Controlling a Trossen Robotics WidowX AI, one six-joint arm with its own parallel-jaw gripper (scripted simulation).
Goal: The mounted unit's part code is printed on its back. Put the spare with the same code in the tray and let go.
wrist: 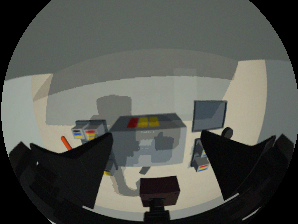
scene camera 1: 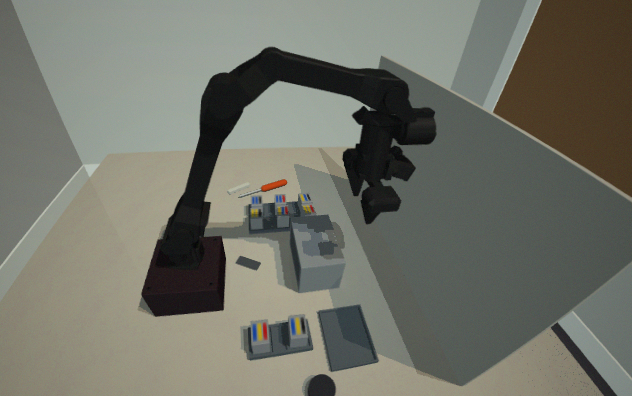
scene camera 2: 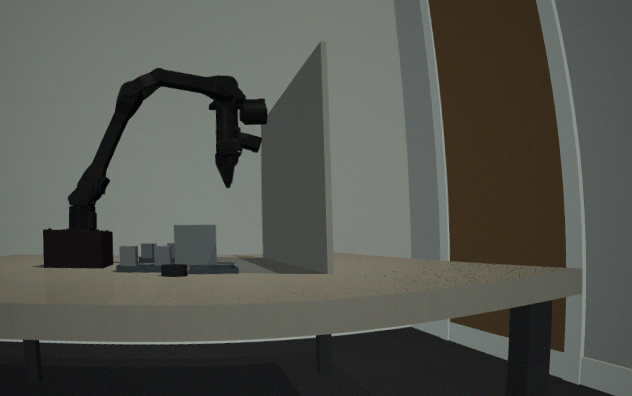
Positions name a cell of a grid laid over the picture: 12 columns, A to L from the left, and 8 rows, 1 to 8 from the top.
Labels:
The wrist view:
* my gripper: G5
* mounted unit: F6
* grey panel: C2

